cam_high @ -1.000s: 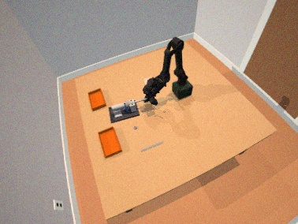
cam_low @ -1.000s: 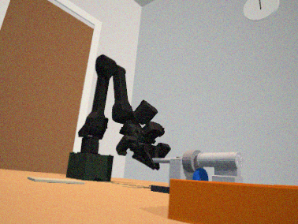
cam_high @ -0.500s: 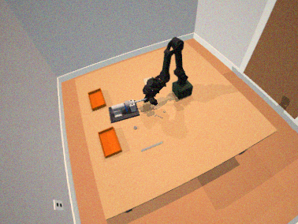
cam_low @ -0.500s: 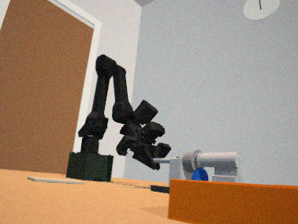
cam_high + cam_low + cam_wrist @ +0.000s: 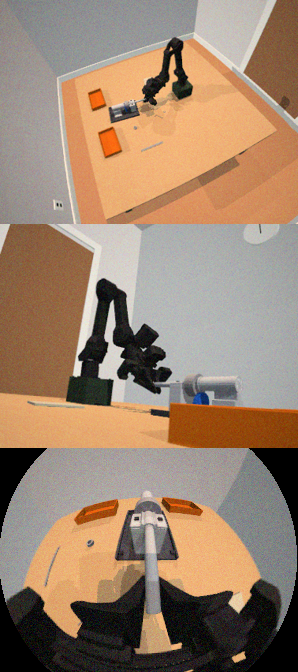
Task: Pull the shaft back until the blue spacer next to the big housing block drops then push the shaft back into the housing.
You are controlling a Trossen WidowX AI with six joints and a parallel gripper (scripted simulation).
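Right now my gripper tip is 50 mm short of the grey shaft, 20 mm to the left of it and 20 mm below it. Also, from my gripper tip: blue spacer (140 mm ahead, 40 mm to the right, 20 mm below); then grey spacer (130 mm ahead, 40 mm to the right, 20 mm above); then fixture (170 mm ahead, 60 mm to the right, 10 mm below).
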